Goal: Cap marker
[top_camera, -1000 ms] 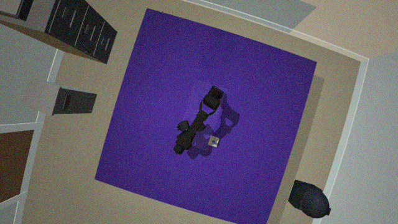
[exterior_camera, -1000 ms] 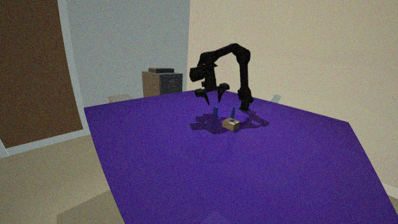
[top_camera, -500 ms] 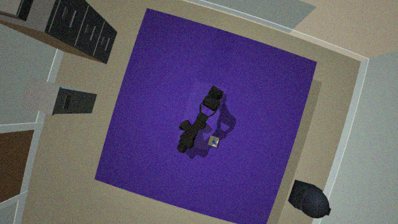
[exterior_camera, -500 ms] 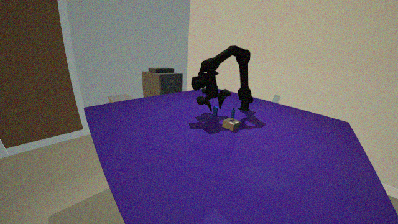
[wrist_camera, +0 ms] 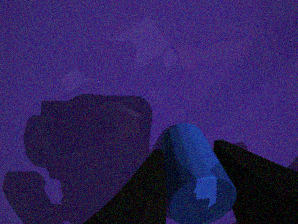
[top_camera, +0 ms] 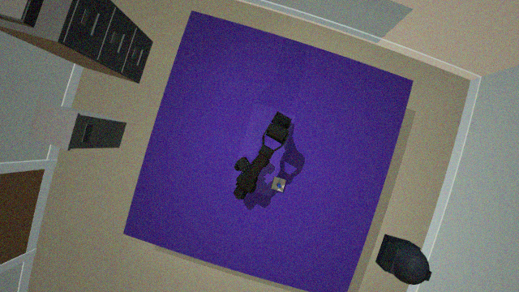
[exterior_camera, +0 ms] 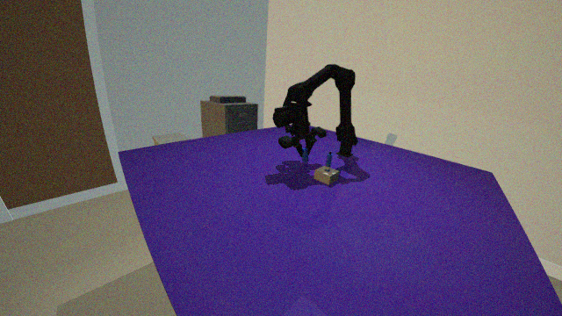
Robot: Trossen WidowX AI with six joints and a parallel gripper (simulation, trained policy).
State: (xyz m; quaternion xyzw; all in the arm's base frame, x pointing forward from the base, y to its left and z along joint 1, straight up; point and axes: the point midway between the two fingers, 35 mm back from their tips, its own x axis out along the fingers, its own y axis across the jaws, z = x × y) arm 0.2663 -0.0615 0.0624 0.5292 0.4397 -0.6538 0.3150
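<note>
Right now the tan holder block is 15 cm to the left of my gripper tip, 6 cm ahead of it and 1 cm below it. The rest, counted from my gripper tip: blue marker cap (1 cm above).
</note>
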